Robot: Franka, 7 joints.
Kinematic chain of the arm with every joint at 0, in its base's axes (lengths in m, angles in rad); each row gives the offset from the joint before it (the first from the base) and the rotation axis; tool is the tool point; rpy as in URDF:
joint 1: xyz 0 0 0.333 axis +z
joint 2: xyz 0 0 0 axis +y
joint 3: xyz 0 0 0.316 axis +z
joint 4: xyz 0.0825 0 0 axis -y
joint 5: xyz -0.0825 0 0.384 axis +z
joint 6: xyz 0 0 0 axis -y
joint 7: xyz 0.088 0 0 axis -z
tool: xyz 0 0 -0.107 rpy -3.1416 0 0
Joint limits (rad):
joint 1: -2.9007..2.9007
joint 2: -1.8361..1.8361
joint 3: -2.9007..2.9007
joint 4: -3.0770..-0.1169
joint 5: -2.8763..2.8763
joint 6: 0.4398..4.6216
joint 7: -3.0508..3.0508
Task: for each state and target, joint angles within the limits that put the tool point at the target. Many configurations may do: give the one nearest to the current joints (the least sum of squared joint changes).
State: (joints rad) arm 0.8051 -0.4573 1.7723 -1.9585 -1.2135 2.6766 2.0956
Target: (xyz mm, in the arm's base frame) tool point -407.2 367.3 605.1
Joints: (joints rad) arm 0.9667 -0.6904 1.1546 -2.0255 -1.2164 2.5400 2.0956
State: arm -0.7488 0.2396 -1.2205 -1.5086 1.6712 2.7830 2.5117
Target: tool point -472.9 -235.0 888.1
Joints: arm -1.0226 0.0582 -1.5655 -1.2318 1.6668 3.0795 2.5117
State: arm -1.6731 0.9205 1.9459 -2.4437 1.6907 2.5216 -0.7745
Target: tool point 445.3 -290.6 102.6
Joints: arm -1.7606 1.2338 1.1000 -2.1183 1.6594 2.6717 -0.7745
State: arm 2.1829 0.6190 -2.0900 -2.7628 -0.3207 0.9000 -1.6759
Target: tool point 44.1 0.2 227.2
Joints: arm 2.2255 -0.2032 -2.2325 -3.0770 -0.1174 1.0840 -1.6759
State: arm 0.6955 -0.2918 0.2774 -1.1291 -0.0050 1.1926 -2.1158
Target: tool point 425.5 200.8 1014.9
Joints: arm 0.4057 0.1536 0.0529 -0.6286 -0.0452 2.0467 -2.1158
